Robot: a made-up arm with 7 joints.
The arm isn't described. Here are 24 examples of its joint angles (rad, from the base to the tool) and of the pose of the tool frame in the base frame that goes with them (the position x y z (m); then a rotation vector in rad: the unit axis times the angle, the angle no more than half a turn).
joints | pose
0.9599 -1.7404 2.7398 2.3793 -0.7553 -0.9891 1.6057 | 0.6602 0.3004 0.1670 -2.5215 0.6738 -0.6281
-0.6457 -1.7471 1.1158 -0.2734 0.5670 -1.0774 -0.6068 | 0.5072 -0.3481 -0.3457 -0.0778 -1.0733 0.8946
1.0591 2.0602 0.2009 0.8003 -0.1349 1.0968 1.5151 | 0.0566 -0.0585 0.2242 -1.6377 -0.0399 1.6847
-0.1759 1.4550 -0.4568 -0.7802 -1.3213 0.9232 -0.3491 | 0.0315 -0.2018 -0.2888 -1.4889 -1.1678 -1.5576
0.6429 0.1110 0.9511 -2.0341 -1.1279 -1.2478 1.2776 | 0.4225 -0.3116 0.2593 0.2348 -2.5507 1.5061
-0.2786 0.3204 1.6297 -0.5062 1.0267 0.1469 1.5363 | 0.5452 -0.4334 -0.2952 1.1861 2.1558 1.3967
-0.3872 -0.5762 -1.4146 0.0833 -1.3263 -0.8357 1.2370 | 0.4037 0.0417 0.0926 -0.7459 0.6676 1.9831
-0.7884 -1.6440 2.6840 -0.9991 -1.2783 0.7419 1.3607 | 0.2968 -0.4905 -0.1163 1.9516 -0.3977 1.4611
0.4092 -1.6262 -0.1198 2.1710 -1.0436 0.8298 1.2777 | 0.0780 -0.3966 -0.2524 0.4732 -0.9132 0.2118
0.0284 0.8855 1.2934 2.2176 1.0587 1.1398 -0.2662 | 0.4234 0.0674 0.1386 1.2322 -0.3562 -2.2157
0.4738 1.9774 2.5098 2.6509 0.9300 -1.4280 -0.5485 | 0.2340 0.1486 -0.0692 1.1746 1.6884 -0.2490
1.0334 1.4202 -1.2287 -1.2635 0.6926 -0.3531 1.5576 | 0.4147 -0.2713 -0.3758 1.1067 0.2095 1.3925
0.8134 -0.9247 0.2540 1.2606 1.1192 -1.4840 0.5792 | 0.6188 -0.3973 0.0008 -1.1666 0.8865 0.7151
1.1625 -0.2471 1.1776 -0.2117 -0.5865 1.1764 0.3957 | 0.4945 0.0081 -0.2242 1.5043 -0.2701 1.5884
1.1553 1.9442 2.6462 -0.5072 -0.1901 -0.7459 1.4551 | 0.5607 0.3630 -0.0536 -1.9927 0.9909 -0.8438
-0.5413 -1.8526 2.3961 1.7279 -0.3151 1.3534 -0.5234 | 0.4040 -0.7203 0.0141 0.7031 1.8325 1.0788
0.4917 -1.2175 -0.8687 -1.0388 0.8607 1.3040 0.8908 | 0.1080 -0.0031 -0.0523 2.1537 -1.7877 -0.7581
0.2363 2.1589 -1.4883 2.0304 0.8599 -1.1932 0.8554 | 0.1799 -0.0344 -0.5239 0.2659 0.9981 2.7536
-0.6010 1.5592 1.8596 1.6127 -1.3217 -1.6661 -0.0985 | 0.3375 -0.6009 0.0757 -1.5895 0.6793 -0.2748
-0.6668 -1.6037 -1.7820 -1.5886 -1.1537 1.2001 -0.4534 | 0.1737 -0.4375 0.3358 -0.9306 -1.6326 1.7751
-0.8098 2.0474 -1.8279 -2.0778 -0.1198 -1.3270 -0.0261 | 0.0266 -0.5588 -0.4832 -0.3137 -0.2004 -0.2493
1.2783 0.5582 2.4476 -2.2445 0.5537 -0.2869 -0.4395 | 0.4667 0.0483 -0.0184 0.2458 -2.5445 -1.3049
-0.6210 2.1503 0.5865 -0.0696 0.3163 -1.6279 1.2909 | 0.2624 -0.0872 0.2920 -1.3333 0.7058 -2.3636
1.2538 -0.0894 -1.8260 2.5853 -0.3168 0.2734 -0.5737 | -0.1771 0.1042 0.2689 3.0720 -0.3841 -0.3846
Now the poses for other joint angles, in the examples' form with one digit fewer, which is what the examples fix.
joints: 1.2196 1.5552 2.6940 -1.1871 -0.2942 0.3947 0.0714
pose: 0.498 0.259 -0.022 -1.642 1.799 1.043
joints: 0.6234 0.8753 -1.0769 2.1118 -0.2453 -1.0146 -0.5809
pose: -0.200 0.006 -0.206 -1.961 0.524 -2.337
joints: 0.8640 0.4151 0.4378 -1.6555 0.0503 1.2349 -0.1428
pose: 0.199 -0.216 -0.170 1.242 -0.272 0.356
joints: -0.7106 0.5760 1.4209 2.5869 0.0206 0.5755 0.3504
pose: 0.237 -0.343 0.328 -2.206 -0.437 1.688
